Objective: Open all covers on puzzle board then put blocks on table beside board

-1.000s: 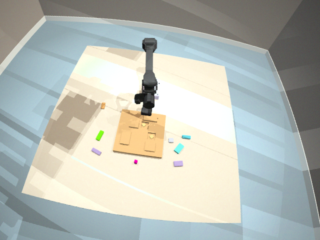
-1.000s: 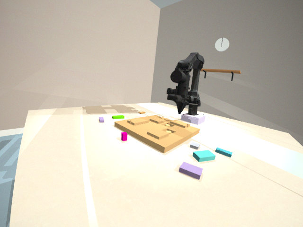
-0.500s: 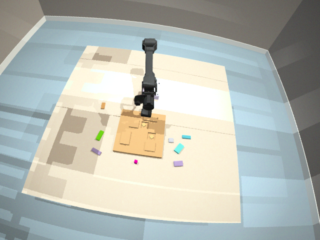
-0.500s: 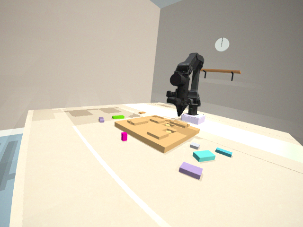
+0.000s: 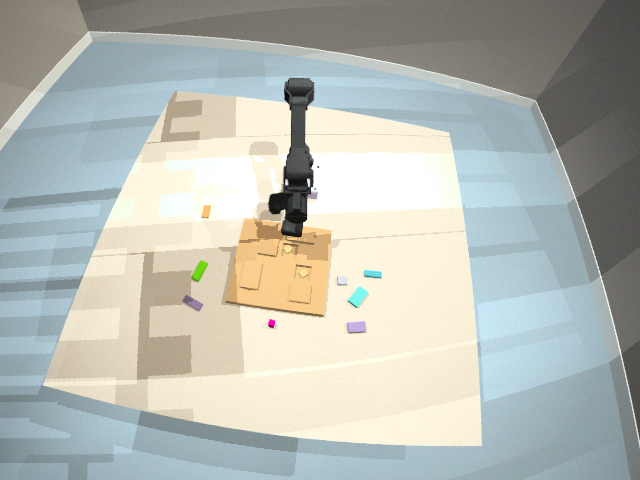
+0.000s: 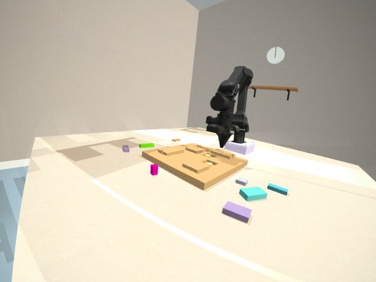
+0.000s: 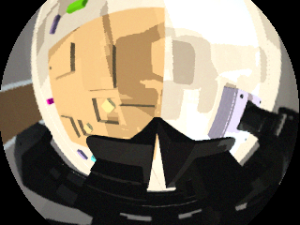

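Right now my gripper tip is 13 cm short of the tan puzzle board, 1 cm to the left of it and 2 cm above it. Round my gripper tip: cyan block: 18 cm ahead, 26 cm to the left, 3 cm below; grey cube: 14 cm ahead, 20 cm to the left, 3 cm below; orange block: 2 cm ahead, 31 cm to the right, 4 cm below.
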